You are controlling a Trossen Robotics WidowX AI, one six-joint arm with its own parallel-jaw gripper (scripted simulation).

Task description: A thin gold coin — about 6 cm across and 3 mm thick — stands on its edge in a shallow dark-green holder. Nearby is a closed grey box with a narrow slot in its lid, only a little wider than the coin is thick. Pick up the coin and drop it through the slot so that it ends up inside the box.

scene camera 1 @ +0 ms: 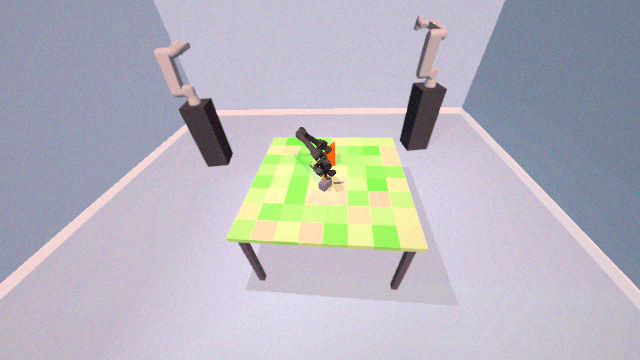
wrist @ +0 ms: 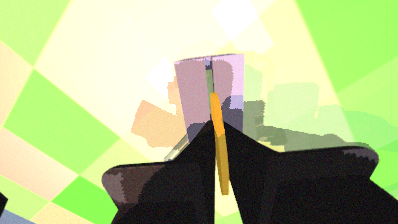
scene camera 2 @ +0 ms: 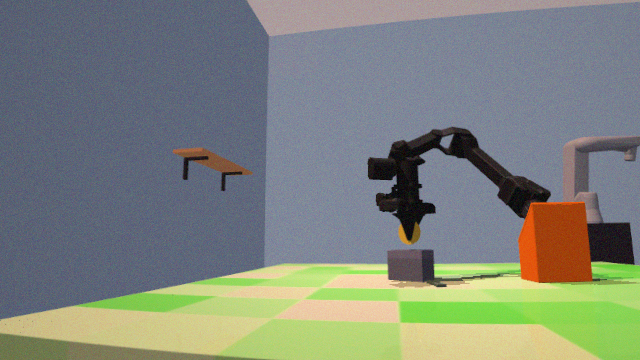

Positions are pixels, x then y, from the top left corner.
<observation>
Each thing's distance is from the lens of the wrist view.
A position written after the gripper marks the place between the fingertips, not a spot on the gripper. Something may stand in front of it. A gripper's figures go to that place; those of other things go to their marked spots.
gripper [wrist: 214,124]: 11 cm
coin [wrist: 220,140]: 6 cm
</observation>
